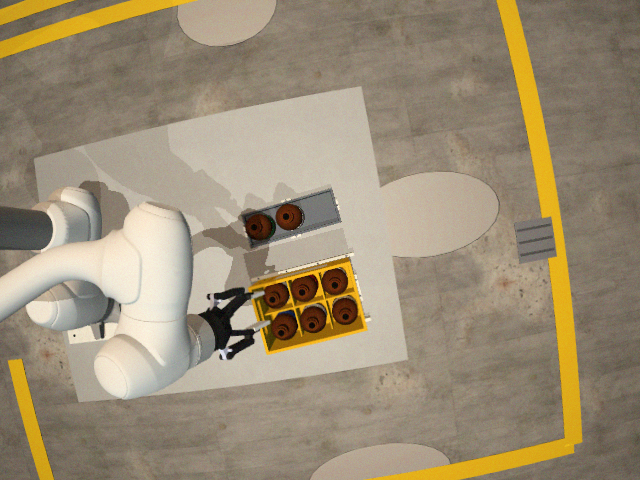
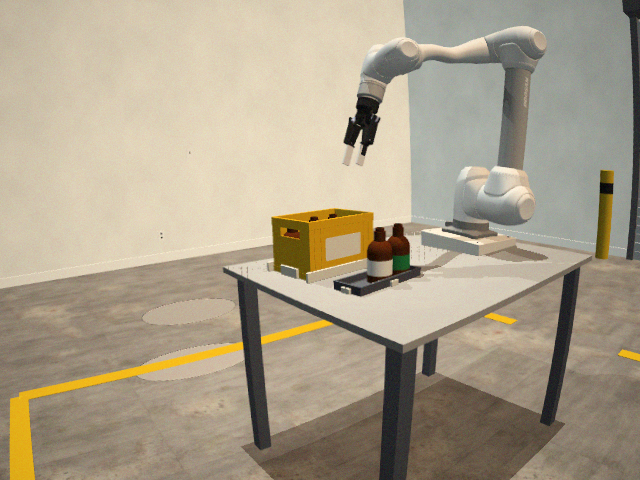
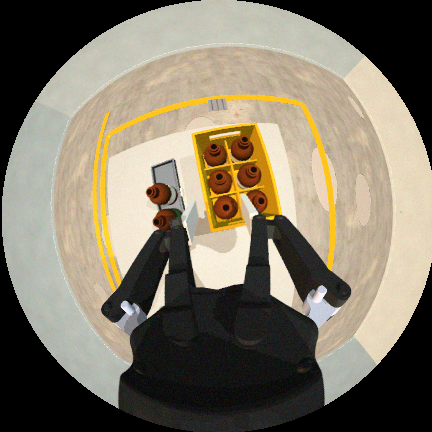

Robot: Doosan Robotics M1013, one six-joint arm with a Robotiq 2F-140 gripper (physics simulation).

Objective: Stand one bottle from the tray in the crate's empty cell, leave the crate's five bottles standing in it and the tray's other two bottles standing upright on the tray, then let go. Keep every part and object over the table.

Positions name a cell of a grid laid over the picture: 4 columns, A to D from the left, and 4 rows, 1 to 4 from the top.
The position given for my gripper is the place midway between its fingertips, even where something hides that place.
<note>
I see my gripper (image 1: B3), a white-labelled bottle (image 2: C3) and a green-labelled bottle (image 2: C3).
My gripper shows as well in image 2 (image 2: C2) and in image 3 (image 3: C2).
</note>
